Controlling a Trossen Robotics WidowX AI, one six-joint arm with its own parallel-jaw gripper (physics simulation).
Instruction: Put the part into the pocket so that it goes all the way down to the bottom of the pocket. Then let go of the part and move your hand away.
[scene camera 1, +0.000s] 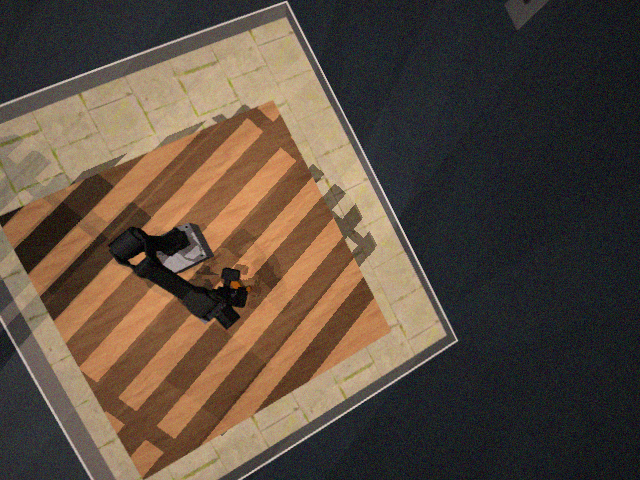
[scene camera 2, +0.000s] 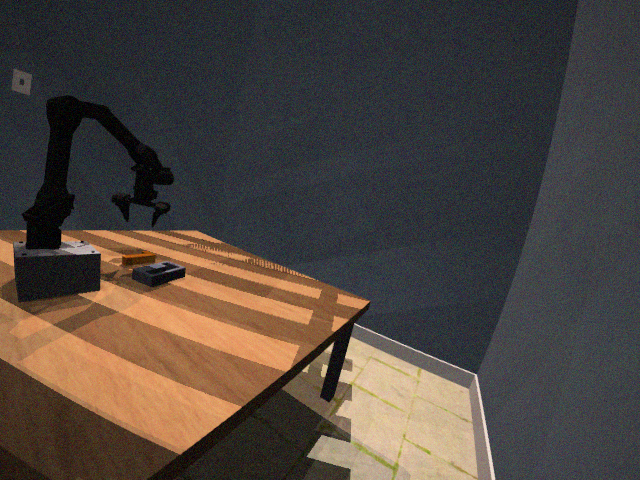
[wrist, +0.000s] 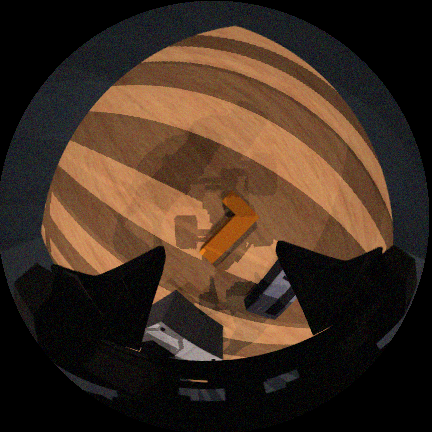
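Pixels of known places: gripper, between the fingertips: (scene camera 1: 235, 288) (scene camera 2: 140, 224) (wrist: 221, 249); arm's base, origin of its link: (scene camera 1: 179, 240) (scene camera 2: 42, 246) (wrist: 155, 349).
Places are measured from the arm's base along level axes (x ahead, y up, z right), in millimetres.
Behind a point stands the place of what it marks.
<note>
The orange L-shaped part (scene camera 2: 138, 258) {x 268, y -82, z -90 mm} (wrist: 232, 235) {x 281, y -75, z -102 mm} lies on the table. In scene camera 1, bits of the part (scene camera 1: 235, 284) {x 266, y -75, z -106 mm} show beside the gripper. The dark grey block (scene camera 2: 150, 276) {x 237, y -71, z 121 mm} (wrist: 260, 301) {x 244, y -69, z 46 mm} with the pocket sits on the table near the part, apart from it. In the wrist view my right finger hides much of the block; in scene camera 1 the arm hides most of it. The pocket (scene camera 2: 162, 268) {x 298, y -74, z 59 mm} looks empty. My gripper (scene camera 1: 229, 295) {x 278, y 41, z -130 mm} (scene camera 2: 140, 223) {x 278, y 41, z -130 mm} (wrist: 221, 249) {x 278, y 41, z -130 mm} is open and empty, pointing down, high above the part.
The arm's grey base box (scene camera 1: 198, 254) {x 83, y -3, z -42 mm} (scene camera 2: 56, 273) {x 21, y -43, z 100 mm} (wrist: 192, 320) {x 110, y -57, z -4 mm} stands close to the part and the block. The wooden table (scene camera 1: 268, 227) {x 87, y -105, z -348 mm} (scene camera 2: 206, 335) {x 248, y -105, z 436 mm} (wrist: 280, 120) {x 505, y -105, z -211 mm} carries strong striped shadows. A white-edged wall border runs around the floor.
</note>
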